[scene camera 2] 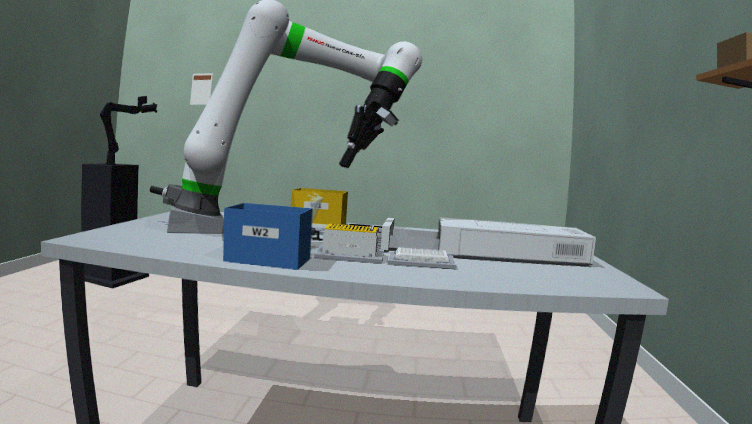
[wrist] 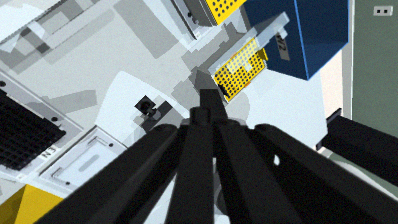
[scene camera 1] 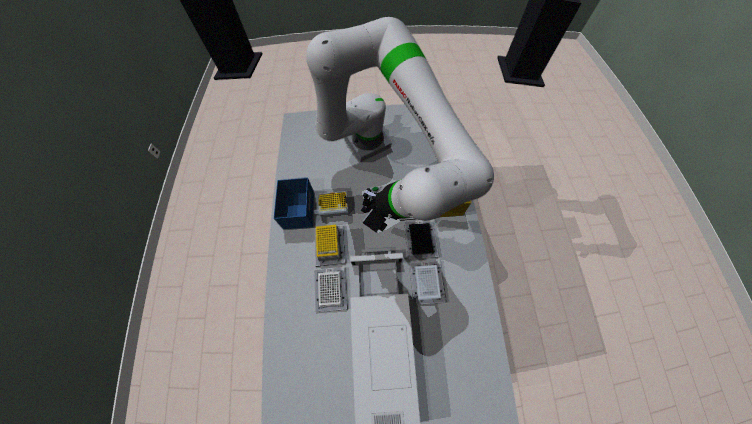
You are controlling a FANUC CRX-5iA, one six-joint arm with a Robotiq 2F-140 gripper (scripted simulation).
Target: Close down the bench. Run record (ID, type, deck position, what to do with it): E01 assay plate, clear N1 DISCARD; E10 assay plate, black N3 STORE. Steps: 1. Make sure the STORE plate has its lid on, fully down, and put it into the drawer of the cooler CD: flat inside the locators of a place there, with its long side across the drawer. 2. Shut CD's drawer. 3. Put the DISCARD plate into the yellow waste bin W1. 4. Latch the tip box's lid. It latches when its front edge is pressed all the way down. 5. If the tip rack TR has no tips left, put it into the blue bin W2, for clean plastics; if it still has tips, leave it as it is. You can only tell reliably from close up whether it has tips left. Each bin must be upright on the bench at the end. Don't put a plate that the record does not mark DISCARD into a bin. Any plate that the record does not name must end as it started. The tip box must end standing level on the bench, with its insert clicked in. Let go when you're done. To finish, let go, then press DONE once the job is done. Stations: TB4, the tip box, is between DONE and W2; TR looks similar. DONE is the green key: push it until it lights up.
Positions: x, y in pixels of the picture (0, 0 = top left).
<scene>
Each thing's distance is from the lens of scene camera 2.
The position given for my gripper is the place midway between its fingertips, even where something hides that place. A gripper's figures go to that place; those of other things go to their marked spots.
my gripper [scene camera 2: 343, 166]: 144 cm
cooler CD [scene camera 2: 459, 237]: 137 cm
</scene>
